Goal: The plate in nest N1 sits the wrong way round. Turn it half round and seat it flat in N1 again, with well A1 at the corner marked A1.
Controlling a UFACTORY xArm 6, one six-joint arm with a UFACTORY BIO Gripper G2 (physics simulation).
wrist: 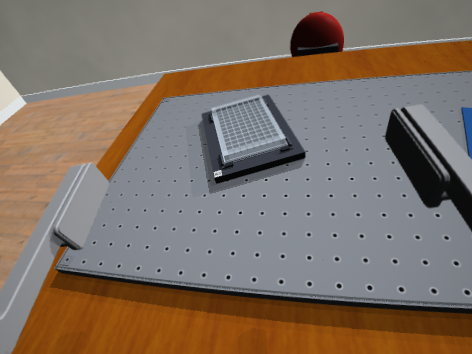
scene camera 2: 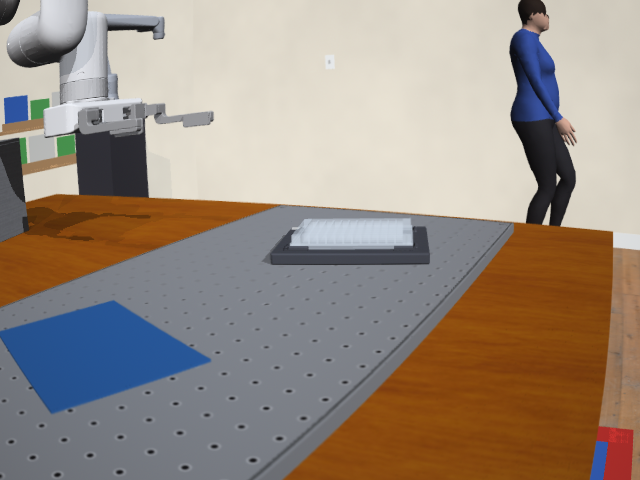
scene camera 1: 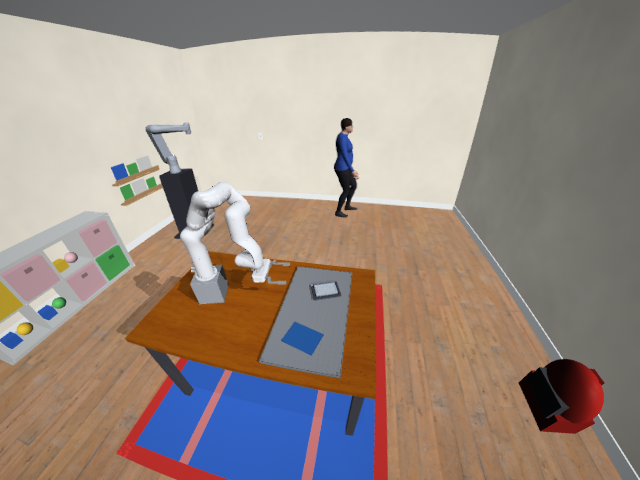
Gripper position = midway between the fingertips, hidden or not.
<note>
I see my gripper (wrist: 232, 148), a clear well plate (scene camera 2: 360, 233) and a flat blue square (scene camera 2: 71, 359).
The clear well plate also shows in the wrist view (wrist: 246, 128). The flat blue square shows as well in scene camera 1 (scene camera 1: 301, 337).
</note>
